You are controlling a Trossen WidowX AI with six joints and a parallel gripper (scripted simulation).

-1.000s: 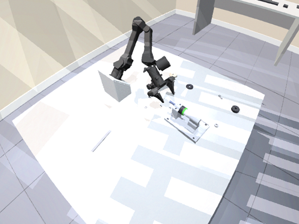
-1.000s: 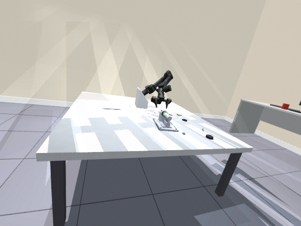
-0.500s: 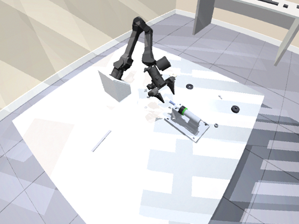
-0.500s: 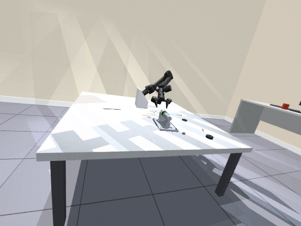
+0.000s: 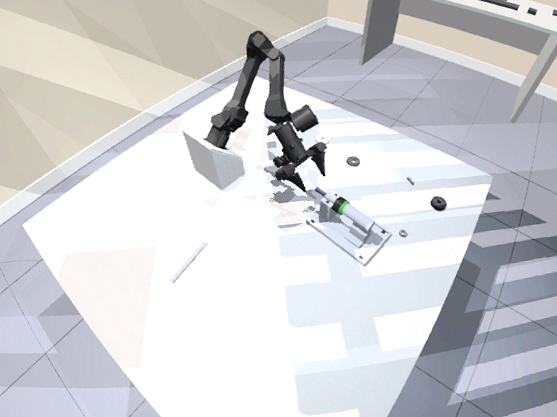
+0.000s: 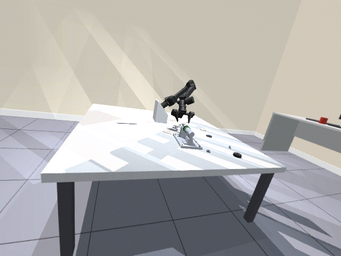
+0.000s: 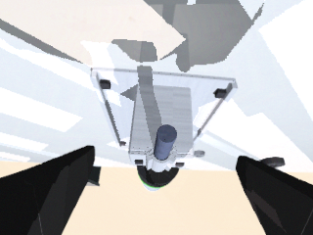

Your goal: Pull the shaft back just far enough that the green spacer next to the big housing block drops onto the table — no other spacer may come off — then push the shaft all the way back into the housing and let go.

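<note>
Right now my gripper tip is 70 mm short of the shaft, 10 mm to the left of it and 20 mm above it. Also, from my gripper tip: green spacer (120 mm ahead, 20 mm to the right, 20 mm below); black spacer (110 mm ahead, 20 mm to the right, 20 mm below); thin white rod (190 mm behind, 400 mm to the right, 100 mm below).
</note>
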